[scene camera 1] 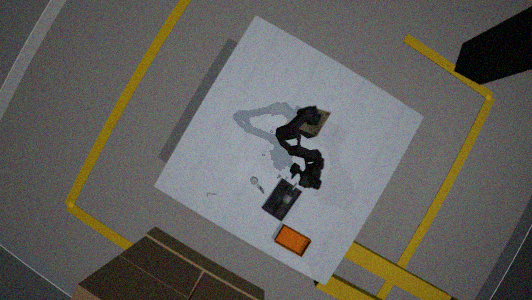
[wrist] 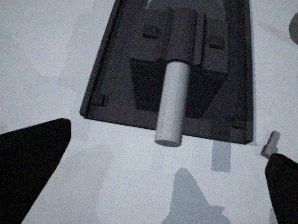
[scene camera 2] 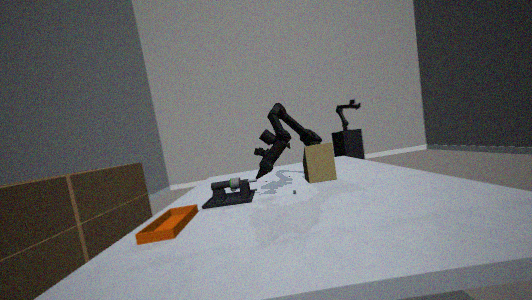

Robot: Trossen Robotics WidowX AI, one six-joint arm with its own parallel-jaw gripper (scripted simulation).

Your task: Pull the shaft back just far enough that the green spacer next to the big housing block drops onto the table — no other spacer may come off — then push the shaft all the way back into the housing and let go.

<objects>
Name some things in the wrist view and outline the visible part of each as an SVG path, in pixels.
My gripper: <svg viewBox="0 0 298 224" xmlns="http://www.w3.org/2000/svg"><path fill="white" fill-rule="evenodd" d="M275 152L273 155L270 155L265 168L266 184L270 192L269 197L271 204L273 204L275 218L277 218L278 224L298 224L298 163L290 160L289 157L283 156L283 153ZM71 120L61 117L61 119L47 121L47 123L1 133L0 224L21 224L21 221L24 221L25 214L29 213L33 202L43 192L44 185L48 183L52 173L59 167L61 157L63 157L65 149L71 143Z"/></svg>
A grey shaft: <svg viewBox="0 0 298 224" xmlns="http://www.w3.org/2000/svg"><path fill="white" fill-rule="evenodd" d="M180 61L166 64L156 133L154 133L154 143L162 145L162 147L180 147L182 141L190 67L188 64L180 63Z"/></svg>
</objects>
